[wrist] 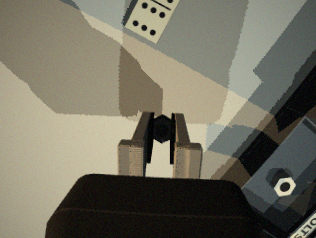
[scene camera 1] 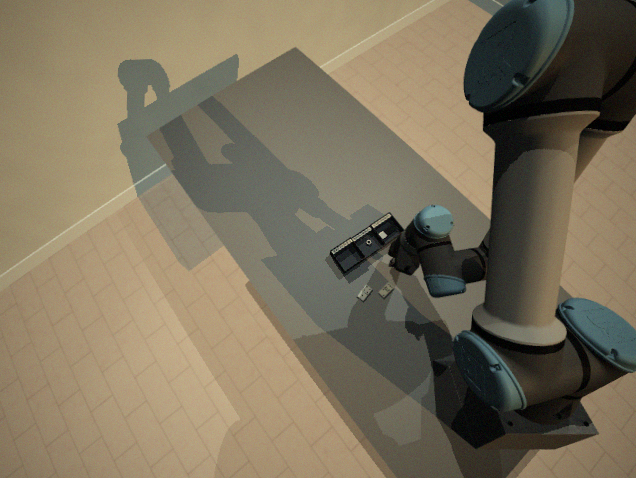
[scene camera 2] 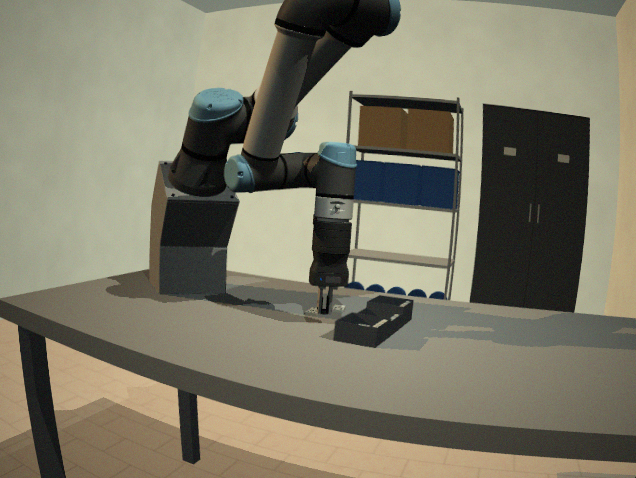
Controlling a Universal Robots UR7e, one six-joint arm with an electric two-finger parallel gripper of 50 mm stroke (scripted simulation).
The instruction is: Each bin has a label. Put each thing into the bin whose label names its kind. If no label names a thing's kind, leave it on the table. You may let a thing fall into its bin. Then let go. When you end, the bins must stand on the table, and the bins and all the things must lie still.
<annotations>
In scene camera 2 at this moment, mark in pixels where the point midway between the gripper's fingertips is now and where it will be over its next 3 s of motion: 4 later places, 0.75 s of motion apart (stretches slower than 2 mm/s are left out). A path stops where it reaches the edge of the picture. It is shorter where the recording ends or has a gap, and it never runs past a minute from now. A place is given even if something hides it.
My gripper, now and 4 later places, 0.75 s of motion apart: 323, 312; 325, 294; 342, 292; 378, 297; 376, 296
</annotations>
